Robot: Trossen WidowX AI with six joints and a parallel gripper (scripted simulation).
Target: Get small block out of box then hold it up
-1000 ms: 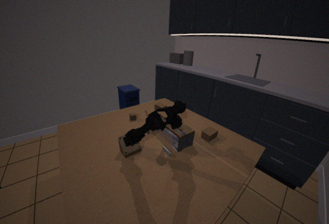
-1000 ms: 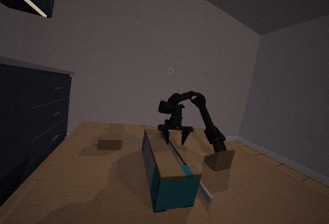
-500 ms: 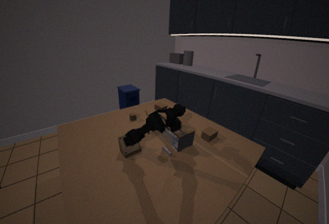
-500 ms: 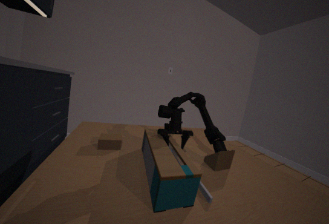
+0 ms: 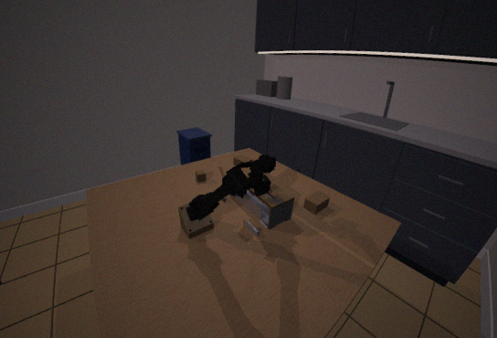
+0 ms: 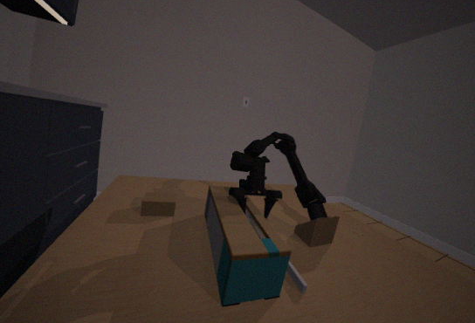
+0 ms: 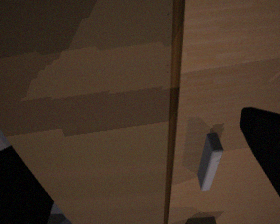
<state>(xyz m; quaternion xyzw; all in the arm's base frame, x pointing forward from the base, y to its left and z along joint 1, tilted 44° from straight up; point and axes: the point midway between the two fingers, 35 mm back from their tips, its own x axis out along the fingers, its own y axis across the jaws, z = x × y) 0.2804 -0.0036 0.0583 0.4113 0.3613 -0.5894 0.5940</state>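
Right now my gripper tip is 5 cm short of the blue block and 2 cm to the right of it. The rest, counted from my gripper tip: long box: 3 cm below, 3 cm ahead, 1 cm to the left.
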